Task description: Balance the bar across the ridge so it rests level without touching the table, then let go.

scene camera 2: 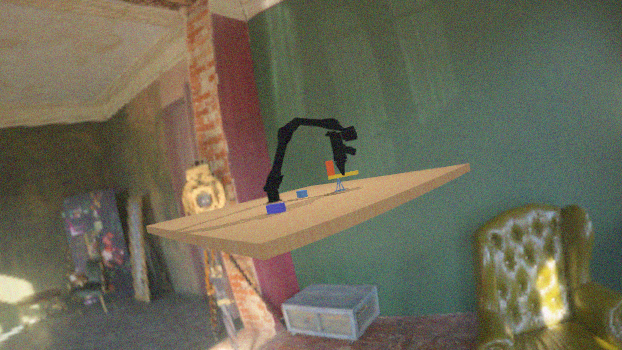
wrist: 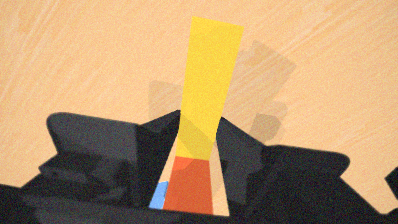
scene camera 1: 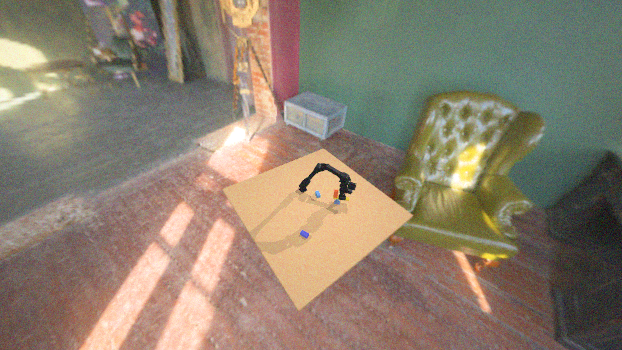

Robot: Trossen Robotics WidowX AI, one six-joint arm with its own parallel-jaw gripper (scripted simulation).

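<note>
Shown in the pictures: the gripper, a bar.
</note>
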